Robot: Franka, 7 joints.
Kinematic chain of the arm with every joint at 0, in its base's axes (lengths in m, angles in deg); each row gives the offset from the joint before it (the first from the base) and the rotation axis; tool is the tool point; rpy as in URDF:
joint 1: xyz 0 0 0.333 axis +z
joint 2: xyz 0 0 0 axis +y
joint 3: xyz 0 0 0.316 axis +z
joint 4: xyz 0.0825 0 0 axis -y
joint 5: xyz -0.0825 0 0.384 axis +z
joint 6: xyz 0 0 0 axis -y
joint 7: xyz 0.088 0 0 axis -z
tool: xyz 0 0 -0.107 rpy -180 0 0
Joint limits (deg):
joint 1: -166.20..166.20
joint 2: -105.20..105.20
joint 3: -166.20..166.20
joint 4: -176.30..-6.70
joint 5: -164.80..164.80
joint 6: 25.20..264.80
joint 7: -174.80..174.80
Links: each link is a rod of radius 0.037 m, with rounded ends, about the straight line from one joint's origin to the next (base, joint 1, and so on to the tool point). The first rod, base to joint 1, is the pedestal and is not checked.
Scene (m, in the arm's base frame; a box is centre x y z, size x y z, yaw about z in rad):
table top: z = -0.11
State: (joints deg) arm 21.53 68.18 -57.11 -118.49 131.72 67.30 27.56
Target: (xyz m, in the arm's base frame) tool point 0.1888 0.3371 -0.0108
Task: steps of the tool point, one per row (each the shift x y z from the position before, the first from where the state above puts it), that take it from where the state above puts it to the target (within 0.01 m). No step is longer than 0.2 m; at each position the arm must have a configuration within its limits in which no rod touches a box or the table.
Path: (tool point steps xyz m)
1: -0.0093 0.1674 -0.0581
2: -0.0591 0.1628 -0.0354
3: -0.1053 0.1385 -0.0116
4: -0.1405 0.0965 0.0109

